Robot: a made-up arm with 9 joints. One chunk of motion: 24 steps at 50 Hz.
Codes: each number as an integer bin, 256 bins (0 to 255) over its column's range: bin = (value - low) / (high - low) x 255, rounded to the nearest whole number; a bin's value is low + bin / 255 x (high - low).
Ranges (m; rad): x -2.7..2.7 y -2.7..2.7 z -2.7..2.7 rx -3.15..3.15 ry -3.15..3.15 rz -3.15..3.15
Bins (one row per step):
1: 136 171 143 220 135 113
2: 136 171 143 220 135 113
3: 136 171 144 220 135 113
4: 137 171 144 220 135 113
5: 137 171 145 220 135 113
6: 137 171 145 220 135 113
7: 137 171 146 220 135 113
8: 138 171 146 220 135 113
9: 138 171 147 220 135 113
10: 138 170 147 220 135 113
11: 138 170 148 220 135 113
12: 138 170 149 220 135 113
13: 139 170 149 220 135 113
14: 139 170 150 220 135 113
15: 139 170 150 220 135 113
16: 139 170 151 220 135 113
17: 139 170 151 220 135 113
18: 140 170 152 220 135 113
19: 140 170 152 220 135 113
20: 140 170 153 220 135 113
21: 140 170 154 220 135 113
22: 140 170 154 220 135 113
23: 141 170 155 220 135 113
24: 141 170 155 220 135 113
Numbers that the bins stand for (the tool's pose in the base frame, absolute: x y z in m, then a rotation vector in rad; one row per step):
1: 0.1800 0.9212 0.3282 2.2853 0.1853 -0.3582
2: 0.1800 0.9212 0.3282 2.2853 0.1853 -0.3582
3: 0.1800 0.9212 0.3494 2.2853 0.1853 -0.3582
4: 0.2012 0.9212 0.3494 2.2853 0.1853 -0.3582
5: 0.2012 0.9212 0.3706 2.2853 0.1853 -0.3582
6: 0.2012 0.9212 0.3706 2.2853 0.1853 -0.3582
7: 0.2012 0.9212 0.3918 2.2853 0.1853 -0.3582
8: 0.2224 0.9212 0.3918 2.2853 0.1853 -0.3582
9: 0.2224 0.9212 0.4129 2.2853 0.1853 -0.3582
10: 0.2224 0.9000 0.4129 2.2853 0.1853 -0.3582
11: 0.2224 0.9000 0.4341 2.2853 0.1853 -0.3582
12: 0.2224 0.9000 0.4553 2.2853 0.1853 -0.3582
13: 0.2435 0.9000 0.4553 2.2853 0.1853 -0.3582
14: 0.2435 0.9000 0.4765 2.2853 0.1853 -0.3582
15: 0.2435 0.9000 0.4765 2.2853 0.1853 -0.3582
16: 0.2435 0.9000 0.4976 2.2853 0.1853 -0.3582
17: 0.2435 0.9000 0.4976 2.2853 0.1853 -0.3582
18: 0.2647 0.9000 0.5188 2.2853 0.1853 -0.3582
19: 0.2647 0.9000 0.5188 2.2853 0.1853 -0.3582
20: 0.2647 0.9000 0.5400 2.2853 0.1853 -0.3582
21: 0.2647 0.9000 0.5612 2.2853 0.1853 -0.3582
22: 0.2647 0.9000 0.5612 2.2853 0.1853 -0.3582
23: 0.2859 0.9000 0.5824 2.2853 0.1853 -0.3582
24: 0.2859 0.9000 0.5824 2.2853 0.1853 -0.3582

